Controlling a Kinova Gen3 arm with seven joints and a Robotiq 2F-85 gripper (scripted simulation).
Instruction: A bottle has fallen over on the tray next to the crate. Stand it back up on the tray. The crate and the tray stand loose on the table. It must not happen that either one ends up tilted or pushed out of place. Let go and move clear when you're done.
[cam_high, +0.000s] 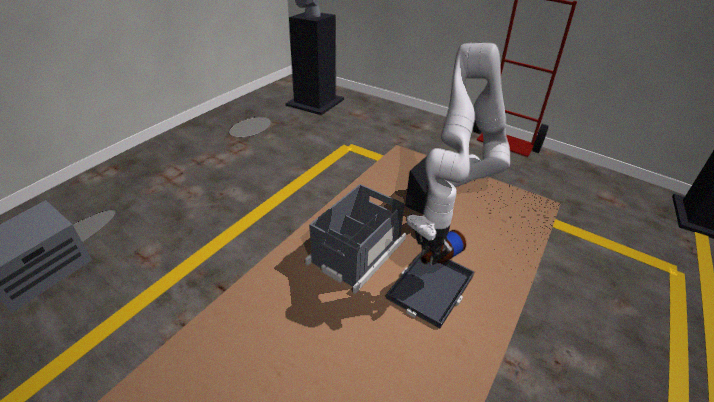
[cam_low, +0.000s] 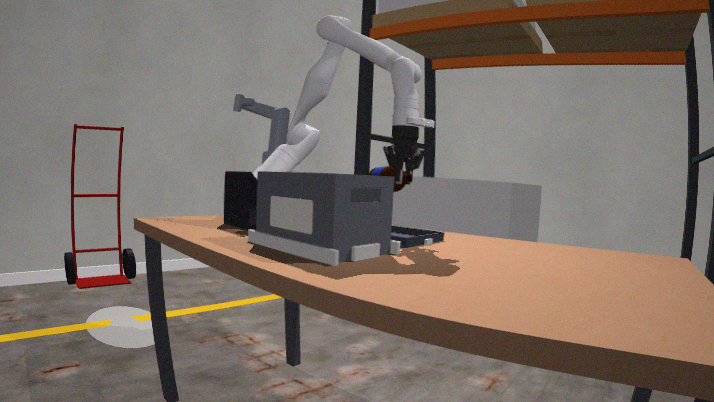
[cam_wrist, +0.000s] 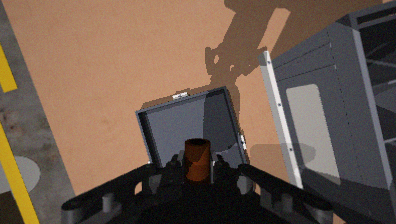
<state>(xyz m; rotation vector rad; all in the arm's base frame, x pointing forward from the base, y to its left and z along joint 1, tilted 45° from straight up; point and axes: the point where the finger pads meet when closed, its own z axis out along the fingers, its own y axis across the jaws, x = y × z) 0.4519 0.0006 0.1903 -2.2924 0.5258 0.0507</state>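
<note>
My hand is 50 mm past the brown bottle, 20 mm to the right of it and 10 mm above it. Round my hand: grey crate 270 mm to the right, 90 mm below, 60 mm behind; dark tray 160 mm below, 40 mm behind, 20 mm to the left.
</note>
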